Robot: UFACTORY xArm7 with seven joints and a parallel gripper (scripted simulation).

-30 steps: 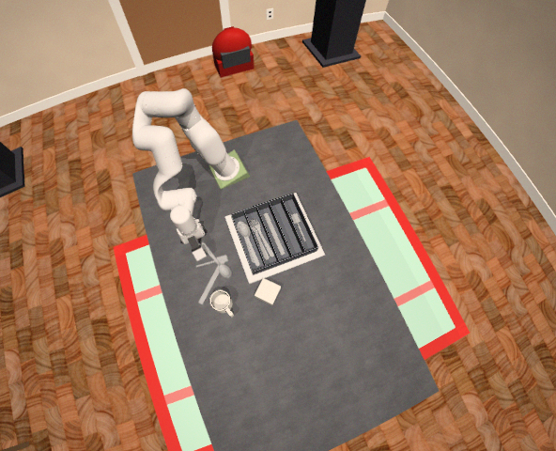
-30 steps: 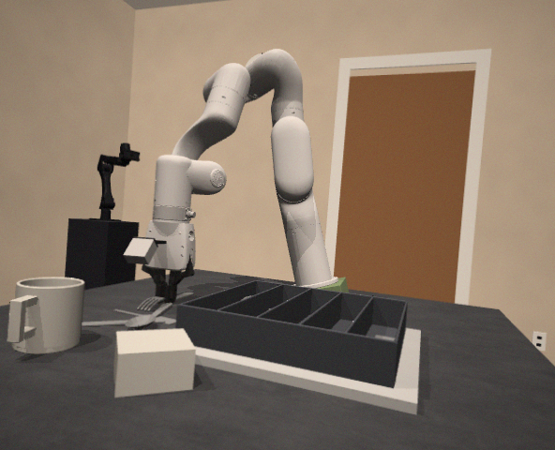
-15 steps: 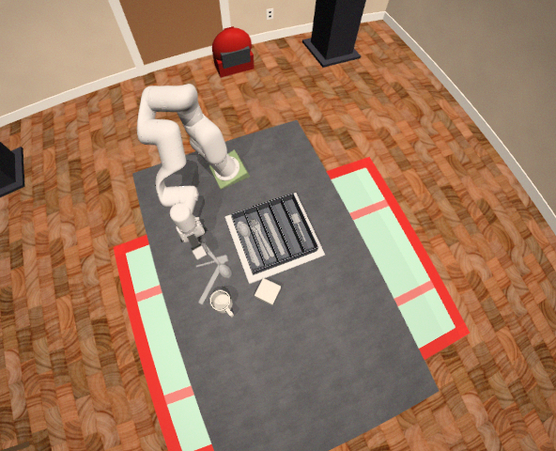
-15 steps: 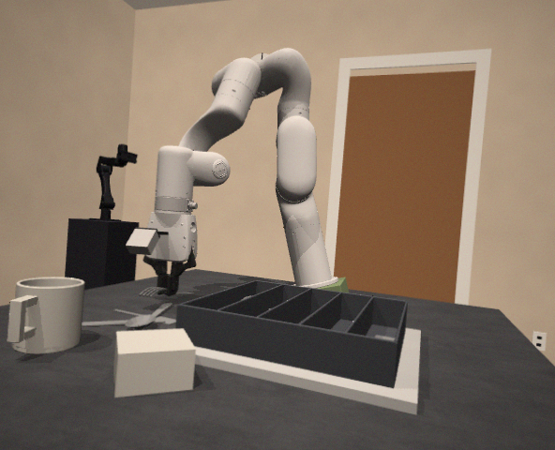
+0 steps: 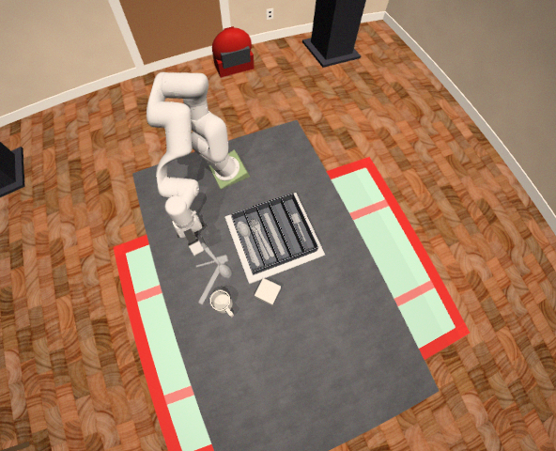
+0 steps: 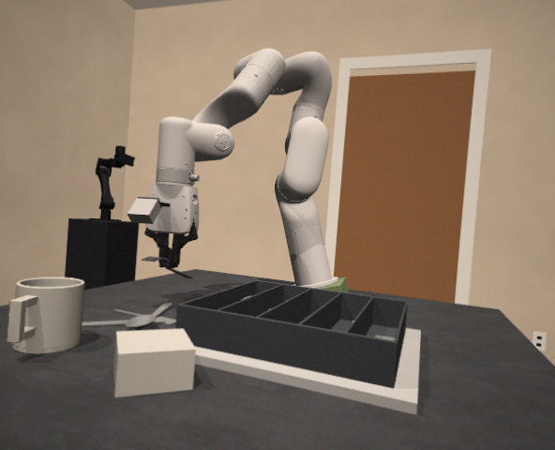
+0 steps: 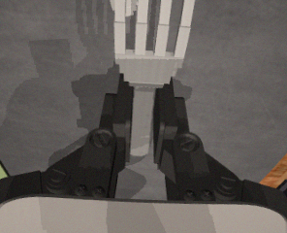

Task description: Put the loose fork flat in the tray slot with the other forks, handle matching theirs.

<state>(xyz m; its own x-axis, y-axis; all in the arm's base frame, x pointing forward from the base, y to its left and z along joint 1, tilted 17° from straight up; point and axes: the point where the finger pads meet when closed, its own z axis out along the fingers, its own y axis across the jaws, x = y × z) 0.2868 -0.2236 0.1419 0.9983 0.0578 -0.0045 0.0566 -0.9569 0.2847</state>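
My gripper is now 32 cm to the right of the tray, 11 cm short of it and 5 cm above it. Also, from my hand: cream block: 33 cm ahead, 19 cm to the left, 7 cm below; then white mug: 30 cm ahead, 6 cm below, 1 cm to the left.
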